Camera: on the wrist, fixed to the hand. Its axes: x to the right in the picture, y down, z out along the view.
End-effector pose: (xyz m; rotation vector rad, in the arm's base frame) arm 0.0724 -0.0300 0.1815 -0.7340 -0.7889 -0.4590
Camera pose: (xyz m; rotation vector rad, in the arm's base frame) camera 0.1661 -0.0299 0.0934 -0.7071 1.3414 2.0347
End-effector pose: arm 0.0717 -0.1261 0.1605 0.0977 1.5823 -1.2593
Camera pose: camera 0.0766 -0.0156 0.0949 2.0211 0.0808 1.2725
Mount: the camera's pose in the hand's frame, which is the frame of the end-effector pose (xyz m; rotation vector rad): -0.0090 0.0947 -0.0866 -0.1775 -0.6495 -3.0406
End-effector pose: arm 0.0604 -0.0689 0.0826 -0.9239 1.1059 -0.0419
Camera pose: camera -0.0491 -0.0574 0.0161 -1.6425 -1.6867 -1.8520
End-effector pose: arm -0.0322 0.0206 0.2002 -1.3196 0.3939 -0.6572
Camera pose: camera -0.0716 -0.0290 0.0882 0.7667 1.9188 1.5434
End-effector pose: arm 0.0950 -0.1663 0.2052 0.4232 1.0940 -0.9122
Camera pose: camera 0.1200 -0.0471 0.1637 1.6409 -0.1742 1.9741
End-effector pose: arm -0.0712 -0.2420 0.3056 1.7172 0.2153 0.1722
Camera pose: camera -0.0961 -0.1753 0.4127 -0.2967 1.7252 -2.2488
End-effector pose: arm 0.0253 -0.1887 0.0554 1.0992 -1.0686 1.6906
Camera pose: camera -0.0811 -0.1367 0.0051 1.2481 0.6873 -1.1898
